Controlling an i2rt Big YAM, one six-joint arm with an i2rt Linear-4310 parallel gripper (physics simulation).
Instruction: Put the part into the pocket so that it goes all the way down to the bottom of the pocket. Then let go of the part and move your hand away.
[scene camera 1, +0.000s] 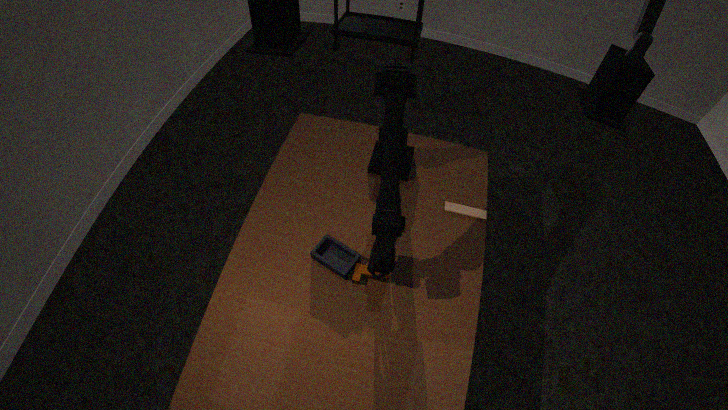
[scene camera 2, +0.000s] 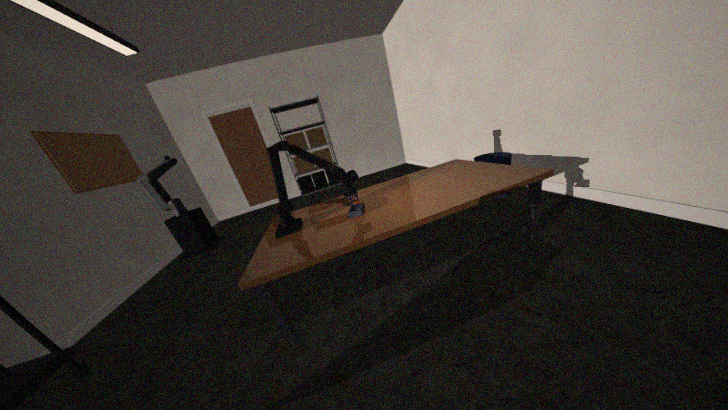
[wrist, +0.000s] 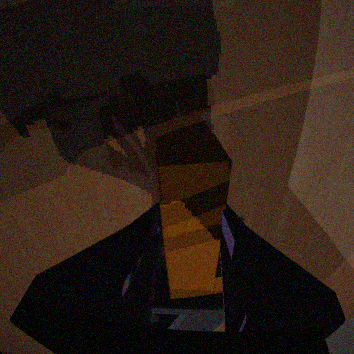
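Pixels of known places: gripper, between the fingertips: (scene camera 1: 376, 274) (scene camera 2: 356, 202) (wrist: 191, 211); arm's base, origin of its link: (scene camera 2: 289, 225).
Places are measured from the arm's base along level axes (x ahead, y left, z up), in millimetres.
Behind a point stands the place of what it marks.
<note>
The orange part (scene camera 1: 360, 273) {y 8, x 500, z 2 mm} (wrist: 192, 250) {y 43, x 482, z 2 mm} is a block that lies between my fingers in the wrist view, with a finger against each side. In scene camera 1 it shows at the near right corner of the blue-grey pocket block. My gripper (scene camera 1: 376, 276) {y 58, x 483, z -13 mm} (scene camera 2: 353, 199) {y 58, x 483, z -13 mm} (wrist: 191, 211) {y 58, x 483, z -13 mm} is shut on the part, low over the table. The pocket block (scene camera 1: 346, 270) {y -37, x 505, z 8 mm} (scene camera 2: 356, 210) {y -117, x 452, z -3 mm} (wrist: 200, 320) {y -51, x 491, z 8 mm} is a rectangular tray with raised walls and a recess. The part is outside the recess. Whether the part touches the table is hidden.
The wooden table (scene camera 1: 264, 305) {y -259, x 689, z -28 mm} (scene camera 2: 458, 178) {y -81, x 1237, z -28 mm} carries the arm's base. A pale strip (scene camera 1: 465, 209) lies near the table's right edge in scene camera 1. A shelf rack (scene camera 1: 376, 35) and a second arm on a dark pedestal (scene camera 1: 618, 84) (scene camera 2: 191, 230) stand away from the table.
</note>
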